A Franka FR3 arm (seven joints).
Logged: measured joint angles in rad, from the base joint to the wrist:
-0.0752, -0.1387, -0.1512, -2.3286, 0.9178, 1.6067, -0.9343
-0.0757, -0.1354, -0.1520, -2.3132, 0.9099, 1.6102, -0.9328
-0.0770, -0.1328, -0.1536, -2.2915, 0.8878, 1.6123, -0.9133
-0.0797, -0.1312, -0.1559, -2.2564, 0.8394, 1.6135, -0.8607
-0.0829, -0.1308, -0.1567, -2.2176, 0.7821, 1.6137, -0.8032
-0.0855, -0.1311, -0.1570, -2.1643, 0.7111, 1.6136, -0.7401
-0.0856, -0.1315, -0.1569, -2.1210, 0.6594, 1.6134, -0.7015
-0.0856, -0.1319, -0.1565, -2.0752, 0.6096, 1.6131, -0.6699
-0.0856, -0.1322, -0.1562, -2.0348, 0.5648, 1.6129, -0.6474
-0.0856, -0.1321, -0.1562, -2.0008, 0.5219, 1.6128, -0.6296
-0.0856, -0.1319, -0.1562, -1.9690, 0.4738, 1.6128, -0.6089
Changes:
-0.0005, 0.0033, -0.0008, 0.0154, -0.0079, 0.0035, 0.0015
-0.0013, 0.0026, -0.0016, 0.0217, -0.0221, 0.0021, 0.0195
-0.0027, 0.0016, -0.0023, 0.0351, -0.0484, 0.0012, 0.0526
-0.0032, 0.0004, -0.0008, 0.0388, -0.0573, 0.0002, 0.0575
-0.0026, -0.0003, -0.0003, 0.0533, -0.0710, -0.0001, 0.0631
-0.0001, -0.0004, 0.0001, 0.0433, -0.0517, -0.0002, 0.0386
0.0000, -0.0004, 0.0004, 0.0458, -0.0498, -0.0003, 0.0316
0.0000, -0.0003, 0.0003, 0.0404, -0.0448, -0.0002, 0.0225
0.0000, 0.0001, 0.0000, 0.0340, -0.0429, -0.0001, 0.0178
0.0000, 0.0002, 0.0000, 0.0318, -0.0481, 0.0000, 0.0207

